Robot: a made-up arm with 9 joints. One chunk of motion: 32 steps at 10 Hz.
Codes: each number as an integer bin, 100 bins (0 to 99) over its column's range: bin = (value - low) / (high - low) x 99, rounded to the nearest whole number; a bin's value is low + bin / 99 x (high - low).
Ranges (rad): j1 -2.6..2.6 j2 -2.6..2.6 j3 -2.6..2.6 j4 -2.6..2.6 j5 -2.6..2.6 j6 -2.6..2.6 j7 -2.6..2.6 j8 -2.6..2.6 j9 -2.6..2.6
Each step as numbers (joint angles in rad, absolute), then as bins.
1 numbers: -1.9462 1.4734 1.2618 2.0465 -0.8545 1.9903 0.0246 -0.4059 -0.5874
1 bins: 12 78 74 88 33 87 50 42 38
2 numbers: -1.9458 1.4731 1.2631 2.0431 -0.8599 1.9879 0.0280 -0.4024 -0.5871
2 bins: 12 78 74 88 33 87 50 42 38
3 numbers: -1.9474 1.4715 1.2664 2.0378 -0.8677 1.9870 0.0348 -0.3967 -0.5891
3 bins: 12 78 74 88 33 87 50 42 38
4 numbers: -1.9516 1.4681 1.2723 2.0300 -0.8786 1.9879 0.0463 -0.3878 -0.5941
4 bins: 12 77 74 88 33 87 50 42 38
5 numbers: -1.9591 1.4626 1.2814 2.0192 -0.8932 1.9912 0.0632 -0.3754 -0.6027
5 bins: 12 77 74 88 32 87 51 42 38
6 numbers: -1.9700 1.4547 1.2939 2.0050 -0.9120 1.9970 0.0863 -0.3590 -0.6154
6 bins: 12 77 74 88 32 88 51 43 38
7 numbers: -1.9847 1.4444 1.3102 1.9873 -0.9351 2.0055 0.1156 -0.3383 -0.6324
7 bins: 12 77 74 87 32 88 52 43 37
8 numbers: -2.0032 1.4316 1.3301 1.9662 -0.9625 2.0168 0.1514 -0.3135 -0.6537
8 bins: 11 77 75 87 31 88 52 44 37
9 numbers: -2.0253 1.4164 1.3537 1.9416 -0.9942 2.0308 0.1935 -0.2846 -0.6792
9 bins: 11 76 75 86 31 88 53 44 37
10 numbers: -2.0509 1.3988 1.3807 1.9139 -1.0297 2.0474 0.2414 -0.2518 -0.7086
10 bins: 10 76 76 86 30 88 54 45 36
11 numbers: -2.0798 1.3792 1.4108 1.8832 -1.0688 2.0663 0.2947 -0.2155 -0.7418
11 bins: 10 76 76 85 29 89 55 45 35
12 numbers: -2.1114 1.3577 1.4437 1.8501 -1.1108 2.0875 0.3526 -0.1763 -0.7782
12 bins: 9 75 77 85 28 89 56 46 35
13 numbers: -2.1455 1.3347 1.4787 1.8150 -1.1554 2.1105 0.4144 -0.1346 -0.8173
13 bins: 9 75 78 84 28 90 57 47 34
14 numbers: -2.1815 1.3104 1.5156 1.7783 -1.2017 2.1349 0.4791 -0.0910 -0.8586
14 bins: 8 74 78 83 27 90 59 48 33
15 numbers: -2.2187 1.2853 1.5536 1.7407 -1.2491 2.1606 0.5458 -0.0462 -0.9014
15 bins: 7 74 79 83 26 91 60 49 32
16 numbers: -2.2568 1.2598 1.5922 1.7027 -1.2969 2.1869 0.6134 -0.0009 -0.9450
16 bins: 7 73 80 82 25 91 61 49 32
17 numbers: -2.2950 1.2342 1.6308 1.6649 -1.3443 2.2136 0.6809 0.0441 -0.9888
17 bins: 6 73 81 81 24 92 62 50 31
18 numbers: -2.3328 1.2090 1.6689 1.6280 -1.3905 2.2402 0.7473 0.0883 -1.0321
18 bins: 5 73 81 80 23 92 64 51 30
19 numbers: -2.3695 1.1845 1.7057 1.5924 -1.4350 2.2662 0.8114 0.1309 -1.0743
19 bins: 4 72 82 80 22 93 65 52 29
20 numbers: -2.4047 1.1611 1.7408 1.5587 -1.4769 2.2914 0.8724 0.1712 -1.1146
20 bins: 4 72 83 79 21 93 66 53 28
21 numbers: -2.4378 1.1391 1.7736 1.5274 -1.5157 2.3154 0.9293 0.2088 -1.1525
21 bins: 3 71 83 79 21 94 67 53 28
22 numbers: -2.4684 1.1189 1.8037 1.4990 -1.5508 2.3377 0.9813 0.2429 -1.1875
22 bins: 3 71 84 78 20 94 68 54 27
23 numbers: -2.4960 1.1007 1.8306 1.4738 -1.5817 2.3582 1.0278 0.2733 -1.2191
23 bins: 2 70 84 78 19 94 69 55 26
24 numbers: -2.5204 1.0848 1.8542 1.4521 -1.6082 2.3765 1.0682 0.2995 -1.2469
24 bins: 2 70 85 77 19 95 70 55 26
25 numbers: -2.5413 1.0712 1.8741 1.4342 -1.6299 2.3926 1.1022 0.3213 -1.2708
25 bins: 1 70 85 77 18 95 70 56 25
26 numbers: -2.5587 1.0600 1.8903 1.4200 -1.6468 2.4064 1.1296 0.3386 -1.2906
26 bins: 1 70 85 77 18 95 71 56 25
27 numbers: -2.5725 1.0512 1.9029 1.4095 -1.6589 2.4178 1.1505 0.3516 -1.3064
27 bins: 1 70 86 76 18 96 71 56 25
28 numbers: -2.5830 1.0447 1.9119 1.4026 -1.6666 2.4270 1.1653 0.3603 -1.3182
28 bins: 0 69 86 76 18 96 72 56 24
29 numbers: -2.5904 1.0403 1.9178 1.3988 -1.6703 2.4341 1.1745 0.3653 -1.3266
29 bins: 0 69 86 76 18 96 72 56 24
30 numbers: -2.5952 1.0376 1.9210 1.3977 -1.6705 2.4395 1.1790 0.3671 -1.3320
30 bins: 0 69 86 76 18 96 72 56 24
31 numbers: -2.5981 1.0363 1.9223 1.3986 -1.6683 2.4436 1.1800 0.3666 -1.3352
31 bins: 0 69 86 76 18 96 72 56 24
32 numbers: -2.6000 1.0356 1.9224 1.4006 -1.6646 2.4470 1.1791 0.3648 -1.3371
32 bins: 0 69 86 76 18 96 72 56 24
